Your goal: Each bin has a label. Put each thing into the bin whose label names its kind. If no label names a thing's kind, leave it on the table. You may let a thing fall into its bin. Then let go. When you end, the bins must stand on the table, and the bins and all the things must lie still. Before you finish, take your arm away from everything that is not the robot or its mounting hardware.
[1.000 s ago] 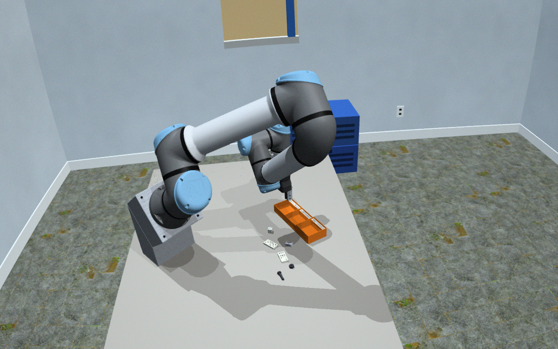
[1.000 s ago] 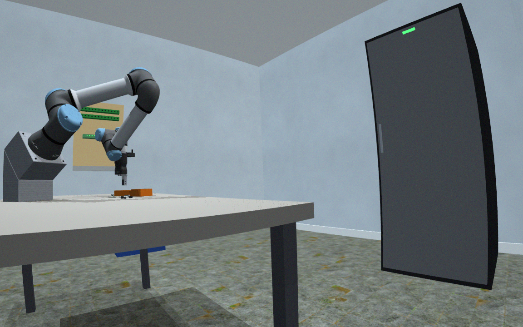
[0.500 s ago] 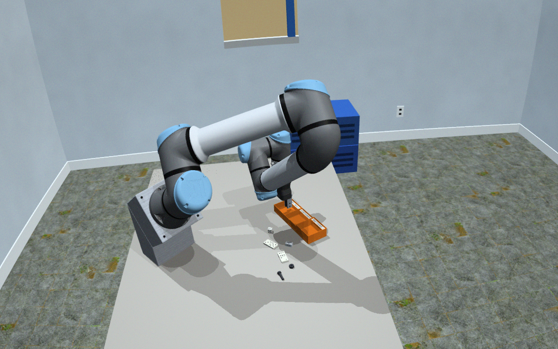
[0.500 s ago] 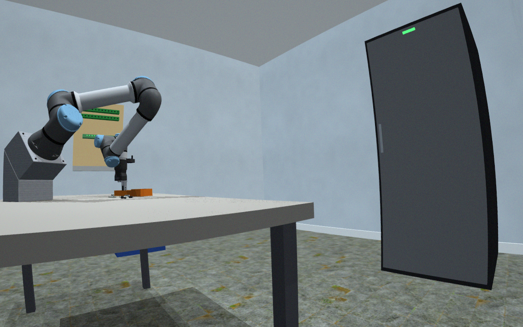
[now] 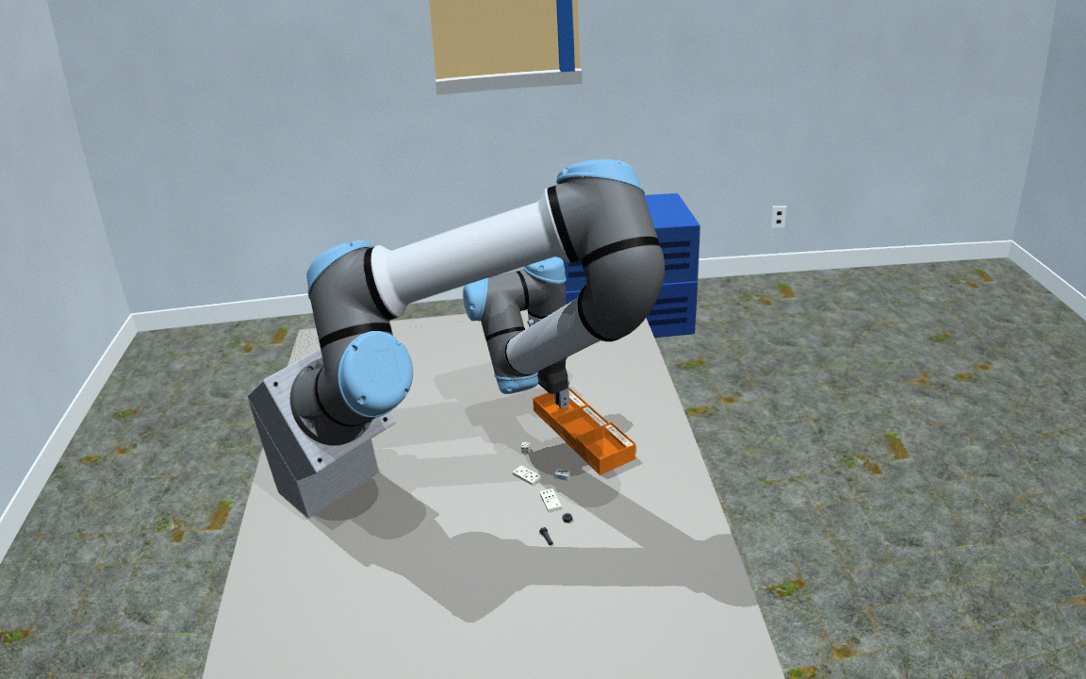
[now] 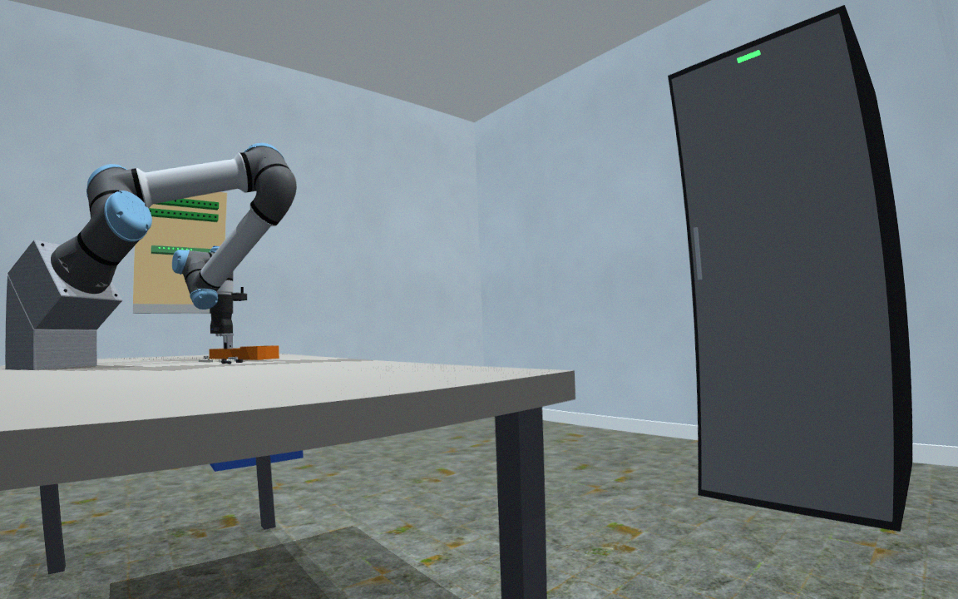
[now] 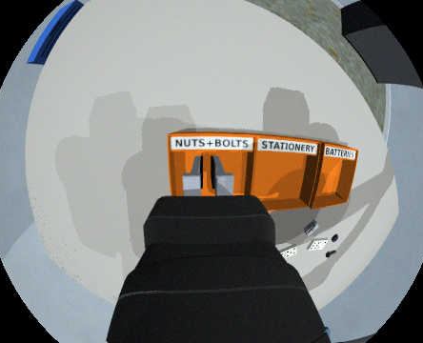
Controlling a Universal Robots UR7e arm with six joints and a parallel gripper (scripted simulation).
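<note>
My gripper is now 100 mm past the grey piece, 180 mm to the left of it and 30 mm above it. From my hand the other things lie so: white die (130 mm behind, 80 mm to the right, 30 mm below); then black bolt (200 mm behind, 310 mm to the right, 30 mm below); then black nut (150 mm behind, 290 mm to the right, 30 mm below).
</note>
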